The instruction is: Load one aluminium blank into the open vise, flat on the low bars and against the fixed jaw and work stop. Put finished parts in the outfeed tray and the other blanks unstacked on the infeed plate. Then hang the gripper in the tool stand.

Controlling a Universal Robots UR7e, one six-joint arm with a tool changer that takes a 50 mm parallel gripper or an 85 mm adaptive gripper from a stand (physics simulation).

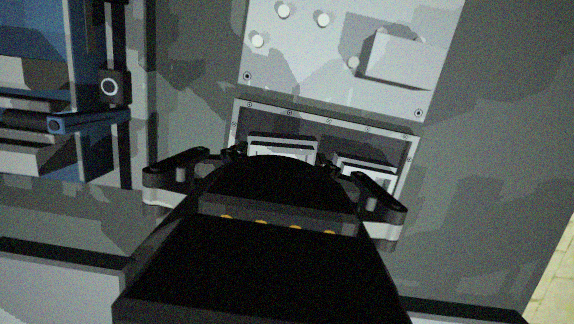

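Frame: origin at the arm's base, x ahead, y left, z up, level; millimetres.
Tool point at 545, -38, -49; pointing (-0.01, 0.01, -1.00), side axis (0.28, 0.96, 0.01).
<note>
Offsets run from my tool point to a thing's top centre, as dx, dy, dz. "spot": to the spot under its first point.
My gripper (281,157) is shut on a finished part {-3, +2, -166} (282,142), a light metal piece with a raised rim. Its lower portion is hidden behind the dark gripper body. The part is over the outfeed tray (350,124); its height above the tray floor is hard to tell. A second finished part {+35, +79, -192} (370,163) sits in the tray, to the right of the right fingertip. An aluminium blank {-69, +114, -189} (402,61) lies on the infeed plate {-121, +84, -225} (295,67) at the upper right. The blue vise {spot: -28, -166, -188} (95,150) shows in part at the left; its seating area is not clearly visible.
White round pegs {spot: -114, +54, -217} (323,19) stand up from the infeed plate. A dark upright rail with a block {spot: -81, -134, -196} (116,86) runs beside the vise. A pale box-like edge {spot: -26, -38, -12} (60,285) is at the lower left. Yellowish floor (555,280) shows past the table edge at the lower right.
</note>
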